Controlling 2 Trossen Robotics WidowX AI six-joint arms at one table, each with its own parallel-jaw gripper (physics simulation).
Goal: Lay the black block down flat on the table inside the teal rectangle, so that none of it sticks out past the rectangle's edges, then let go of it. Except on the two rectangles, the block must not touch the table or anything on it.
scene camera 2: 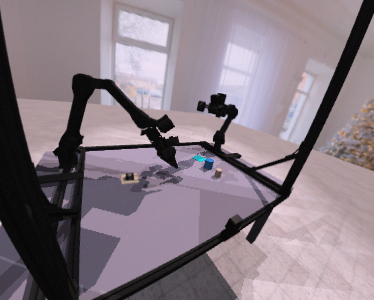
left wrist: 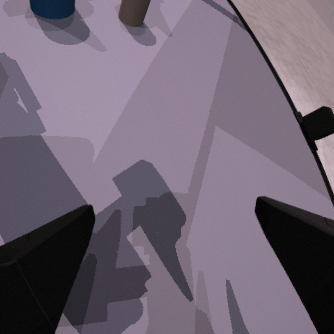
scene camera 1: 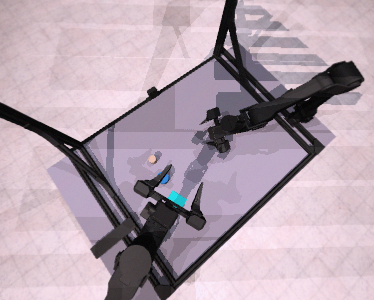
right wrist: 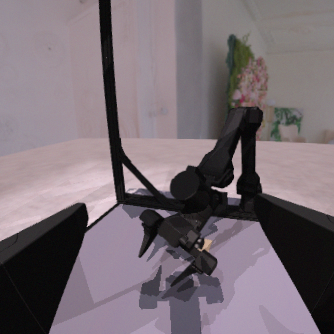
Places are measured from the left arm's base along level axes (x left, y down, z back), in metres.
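Where they show: left gripper, between the fingertips: [scene camera 2: 175,166] [left wrist: 175,208] [scene camera 1: 203,133] [right wrist: 154,270]; right gripper, between the fingertips: [scene camera 2: 205,107] [scene camera 1: 187,173] [right wrist: 172,206]; left arm's base, origin of its link: [scene camera 2: 68,164] [scene camera 1: 292,119] [right wrist: 246,208]; right arm's base, origin of its link: [scene camera 2: 216,149].
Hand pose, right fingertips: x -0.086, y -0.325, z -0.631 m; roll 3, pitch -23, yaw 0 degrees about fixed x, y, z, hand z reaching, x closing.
Each offset is from my right fingertips to the top centre of the thing. "pt": to the spot under its first point.
The small black block {dx -0.060, dy +0.325, dz +0.387 m} [scene camera 2: 130,176] sits on the beige rectangle {pt dx -0.078, dy +0.343, dz +0.413 m} [scene camera 2: 124,181] [right wrist: 207,245] at the left of the table in scene camera 2; the left arm hides it in scene camera 1. The teal rectangle {pt dx +0.046, dy +0.344, dz -0.076 m} [scene camera 1: 176,199] [scene camera 2: 199,158] lies flat on the table, with no block on it. My left gripper [scene camera 1: 204,133] [left wrist: 175,208] [right wrist: 154,270] is open and empty above the table, to the right of the block in scene camera 2. My right gripper [scene camera 1: 186,175] [right wrist: 172,206] is open and empty, held high; in scene camera 1 the teal rectangle shows between its fingers. The left wrist view does not show the block.
A blue cylinder {dx -0.065, dy +0.293, dz -0.068 m} [scene camera 1: 164,178] [scene camera 2: 208,164] [left wrist: 52,7] stands close to the teal rectangle. A smaller tan cylinder {dx -0.163, dy +0.303, dz -0.059 m} [scene camera 1: 152,159] [scene camera 2: 218,173] [left wrist: 134,14] stands beyond it. A black frame [scene camera 1: 245,218] [scene camera 2: 165,269] runs round the table, with posts rising at its corners.
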